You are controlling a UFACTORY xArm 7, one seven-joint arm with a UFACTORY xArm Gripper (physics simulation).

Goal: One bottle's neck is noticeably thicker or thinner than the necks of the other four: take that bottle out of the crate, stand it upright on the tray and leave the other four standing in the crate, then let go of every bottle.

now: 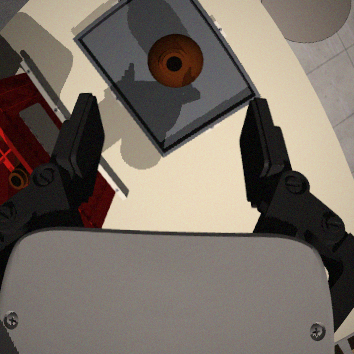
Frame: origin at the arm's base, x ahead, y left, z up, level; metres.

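Seen in the pictures: gripper, fingertip midpoint: [171, 114].
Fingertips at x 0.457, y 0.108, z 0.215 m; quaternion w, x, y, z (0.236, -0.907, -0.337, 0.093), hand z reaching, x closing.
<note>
Pixels of each thing's top centre, then the offset from my fingertips to it. "*": a spot on its surface instead. Level surfaces: height alone.
- brown bottle, top centre: [173, 63] dx -0.011, dy +0.007, dz -0.185 m
- grey tray, surface spot: [111, 87] * dx -0.056, dy -0.096, dz -0.319 m
- red crate, surface spot: [107, 200] * dx +0.058, dy -0.238, dz -0.276 m
- bottle's mouth, surface spot: [19, 178] * dx -0.074, dy -0.240, dz -0.182 m
- cream table top, surface height: dz -0.345 m
- crate's pale side rail, top centre: [71, 131] dx -0.064, dy -0.199, dz -0.315 m
A brown bottle [175, 61] stands upright on the grey tray [111, 87], seen from above with its dark mouth near its middle. It is apart from the tray's rim. My gripper [171, 114] is open and empty, with the fingers wide apart above the table, the tray's near corner showing between them. Part of the red crate [107, 200] shows at the left, partly hidden by the left finger. One bottle's mouth [19, 178] shows inside the crate beside a red divider. The other bottles in the crate do not show clearly.
The cream table top [185, 200] lies under the tray and crate. The crate's pale side rail [55, 107] runs close to the tray's left side. A round grey-brown object [312, 17] is at the upper right, beyond the table's curved edge, over a tiled floor [327, 85].
</note>
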